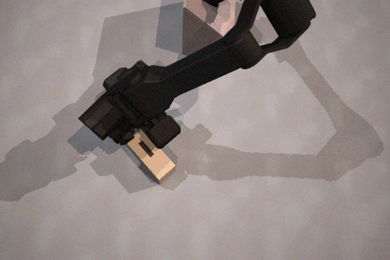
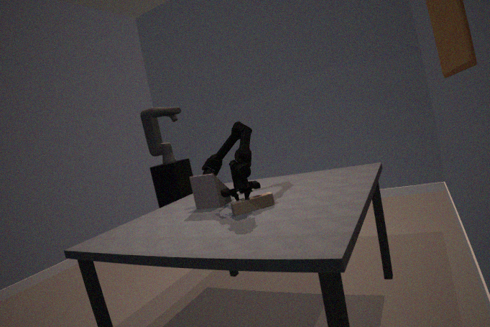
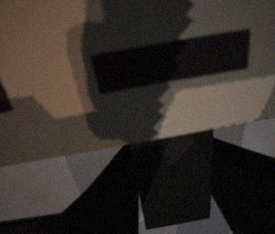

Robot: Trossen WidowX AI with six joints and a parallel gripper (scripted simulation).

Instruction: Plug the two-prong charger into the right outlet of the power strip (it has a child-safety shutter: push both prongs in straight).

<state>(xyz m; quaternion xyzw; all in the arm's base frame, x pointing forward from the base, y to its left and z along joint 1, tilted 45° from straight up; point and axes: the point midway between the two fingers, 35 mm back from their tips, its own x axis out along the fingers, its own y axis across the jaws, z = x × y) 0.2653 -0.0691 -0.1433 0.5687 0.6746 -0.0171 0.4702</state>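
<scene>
Right now the dark two-prong charger is 10 mm to the right of my gripper tip, 10 mm ahead of it and 10 mm above it.
</scene>
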